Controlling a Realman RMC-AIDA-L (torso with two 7-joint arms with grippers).
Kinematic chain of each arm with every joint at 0, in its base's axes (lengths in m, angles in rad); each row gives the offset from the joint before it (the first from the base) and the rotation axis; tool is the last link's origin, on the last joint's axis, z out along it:
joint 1: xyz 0 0 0.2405 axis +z
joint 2: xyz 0 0 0 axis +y
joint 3: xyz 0 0 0.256 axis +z
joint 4: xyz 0 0 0 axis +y
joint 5: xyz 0 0 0.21 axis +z
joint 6: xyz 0 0 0 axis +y
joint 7: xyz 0 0 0.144 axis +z
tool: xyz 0 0 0
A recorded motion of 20 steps. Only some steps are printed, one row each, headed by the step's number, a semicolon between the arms.
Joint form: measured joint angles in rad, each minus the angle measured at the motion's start. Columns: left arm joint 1, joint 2, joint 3, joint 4, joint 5, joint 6, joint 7; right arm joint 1, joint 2, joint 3, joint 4, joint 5, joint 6, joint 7.
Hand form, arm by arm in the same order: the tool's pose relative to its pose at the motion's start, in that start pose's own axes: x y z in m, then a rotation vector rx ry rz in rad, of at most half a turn. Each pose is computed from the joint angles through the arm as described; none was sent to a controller.
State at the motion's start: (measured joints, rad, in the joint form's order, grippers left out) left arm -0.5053 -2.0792 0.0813 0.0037 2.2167 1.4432 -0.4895; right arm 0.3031 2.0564 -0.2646 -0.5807 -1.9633 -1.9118 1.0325
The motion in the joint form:
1: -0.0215 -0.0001 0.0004 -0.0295 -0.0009 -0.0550 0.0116; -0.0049 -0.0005 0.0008 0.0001 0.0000 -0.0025 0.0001
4: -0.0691 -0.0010 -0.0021 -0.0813 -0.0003 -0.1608 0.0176; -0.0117 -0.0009 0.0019 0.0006 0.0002 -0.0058 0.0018
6: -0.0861 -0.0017 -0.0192 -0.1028 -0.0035 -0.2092 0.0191; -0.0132 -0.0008 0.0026 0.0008 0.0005 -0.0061 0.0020
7: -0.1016 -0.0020 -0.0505 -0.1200 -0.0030 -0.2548 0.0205; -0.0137 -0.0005 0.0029 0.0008 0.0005 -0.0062 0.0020
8: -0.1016 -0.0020 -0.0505 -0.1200 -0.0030 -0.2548 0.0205; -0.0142 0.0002 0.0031 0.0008 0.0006 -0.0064 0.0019
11: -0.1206 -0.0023 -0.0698 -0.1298 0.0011 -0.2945 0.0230; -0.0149 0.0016 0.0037 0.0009 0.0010 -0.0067 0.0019
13: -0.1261 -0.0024 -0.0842 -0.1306 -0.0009 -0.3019 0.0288; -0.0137 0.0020 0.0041 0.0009 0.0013 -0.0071 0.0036
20: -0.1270 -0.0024 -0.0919 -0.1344 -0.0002 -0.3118 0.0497; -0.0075 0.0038 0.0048 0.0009 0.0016 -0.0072 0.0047
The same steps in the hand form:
1: -0.0021 0.0000 0.0101 0.0004 -0.0261 0.0021; 0.0006 0.0009 -0.0018 0.0024 0.0001 0.0026
4: -0.0044 -0.0006 0.0306 -0.0029 -0.0771 -0.0012; 0.0015 0.0022 -0.0042 0.0058 -0.0001 0.0082
6: -0.0049 -0.0027 0.0384 0.0150 -0.0943 -0.0095; 0.0017 0.0024 -0.0047 0.0074 -0.0006 0.0093
7: -0.0044 -0.0068 0.0454 0.0425 -0.1060 -0.0182; 0.0019 0.0025 -0.0048 0.0078 -0.0008 0.0098
8: -0.0044 -0.0068 0.0454 0.0425 -0.1060 -0.0182; 0.0020 0.0028 -0.0047 0.0081 -0.0014 0.0104
11: -0.0034 -0.0105 0.0524 0.0552 -0.1217 -0.0142; 0.0023 0.0032 -0.0046 0.0087 -0.0029 0.0117
13: -0.0017 -0.0133 0.0544 0.0676 -0.1177 -0.0102; 0.0021 0.0031 -0.0041 0.0078 -0.0041 0.0129
20: -0.0021 -0.0139 0.0552 0.0737 -0.1218 0.0065; 0.0012 0.0026 -0.0017 0.0033 -0.0078 0.0115

